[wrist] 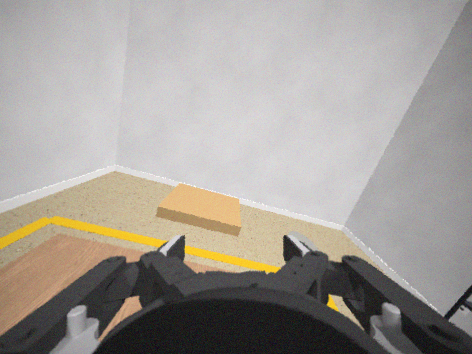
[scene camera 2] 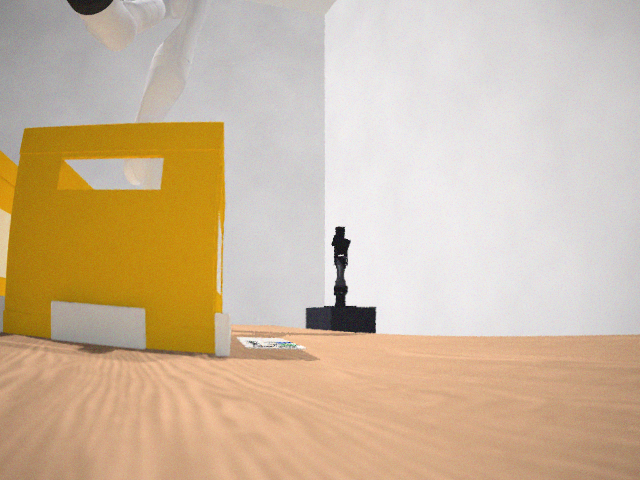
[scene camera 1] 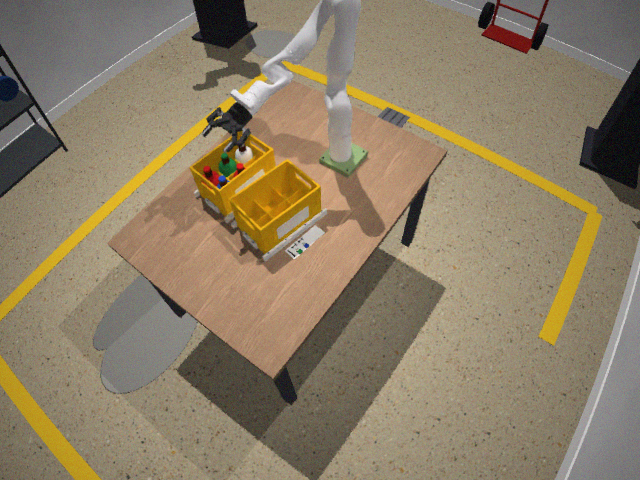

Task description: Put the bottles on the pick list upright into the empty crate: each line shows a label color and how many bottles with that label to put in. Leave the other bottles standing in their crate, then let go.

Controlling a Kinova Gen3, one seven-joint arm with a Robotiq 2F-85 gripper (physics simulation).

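Pixels of known places: gripper, between the fingertips: (wrist: 234, 246) (scene camera 1: 213, 143); arm's base, origin of its link: (scene camera 1: 340, 153).
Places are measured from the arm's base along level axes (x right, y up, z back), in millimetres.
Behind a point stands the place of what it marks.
Observation:
My gripper (scene camera 1: 217, 140) {y 390, x 206, z -474 mm} (wrist: 234, 246) {y 390, x 206, z -474 mm} is open and empty. In scene camera 1 it appears above the far side of the bottle crate (scene camera 1: 207, 194) {y 34, x 348, z -463 mm} (scene camera 2: 6, 191) {y 112, x 217, z -396 mm}, tilted toward the table's far left. In that crate stand a red bottle (scene camera 1: 210, 176) {y 102, x 345, z -421 mm}, a green bottle (scene camera 1: 226, 165) {y 96, x 327, z -342 mm}, a white bottle (scene camera 1: 244, 155) {y 88, x 299, z -260 mm} with a dark cap, a blue cap (scene camera 1: 222, 179) {y 133, x 271, z -430 mm} and another red cap (scene camera 1: 239, 167) {y 135, x 247, z -352 mm}; walls hide the lower parts. The empty crate (scene camera 1: 269, 238) {y 66, x 1, z -531 mm} (scene camera 2: 113, 232) {y 57, x 86, z -532 mm}, with dividers, stands beside it. The pick list (scene camera 1: 316, 235) {y -27, x -106, z -391 mm} (scene camera 2: 271, 343) {y -27, x -78, z -460 mm} shows green and blue dots; its counts are too small to read.
White strips (scene camera 1: 305, 227) {y -9, x -58, z -390 mm} flank the crates on the wooden table (scene camera 1: 248, 310) {y -29, x -51, z -770 mm}. The arm's base stands on a green plate (scene camera 1: 347, 166) {y -3, x -58, z -47 mm}. A flat tan box (wrist: 202, 205) lies on the floor by the wall. A red hand truck (scene camera 1: 505, 39) and dark pedestals stand farther off.

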